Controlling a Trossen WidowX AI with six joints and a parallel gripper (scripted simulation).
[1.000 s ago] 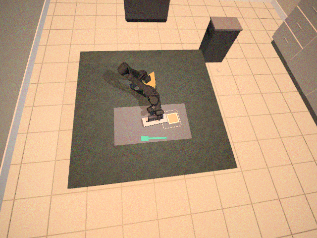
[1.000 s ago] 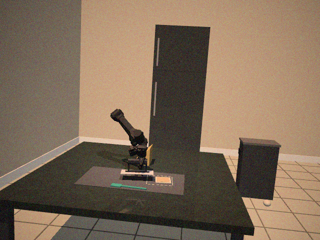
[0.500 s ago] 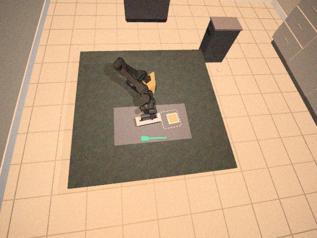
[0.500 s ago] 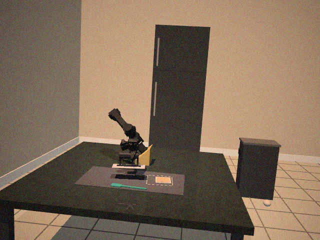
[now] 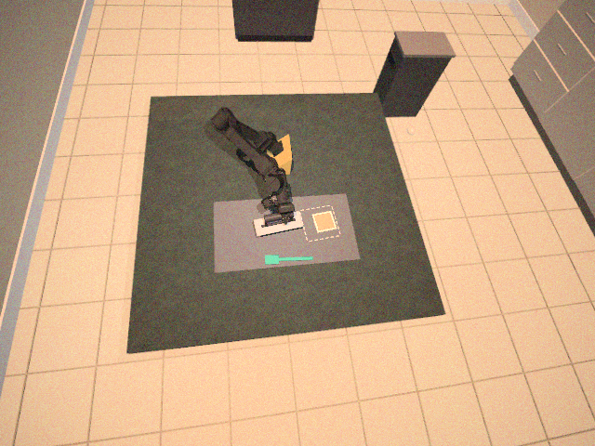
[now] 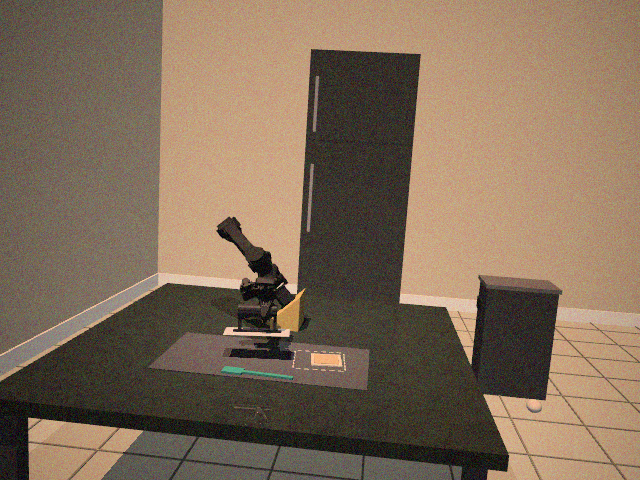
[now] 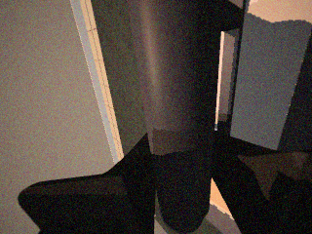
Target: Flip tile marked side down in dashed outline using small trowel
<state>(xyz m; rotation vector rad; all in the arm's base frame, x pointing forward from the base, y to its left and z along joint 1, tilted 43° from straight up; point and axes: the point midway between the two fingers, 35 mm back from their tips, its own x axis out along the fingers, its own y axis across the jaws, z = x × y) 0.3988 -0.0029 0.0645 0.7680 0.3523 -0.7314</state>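
Now: the trowel 30 mm behind my gripper tip and 10 mm below it. Also, from my gripper tip: tile: 30 mm behind, 200 mm to the left, 130 mm below; then grey mat: 20 mm behind, 10 mm to the left, 150 mm below; then green flat tool: 120 mm ahead, 20 mm to the right, 130 mm below.
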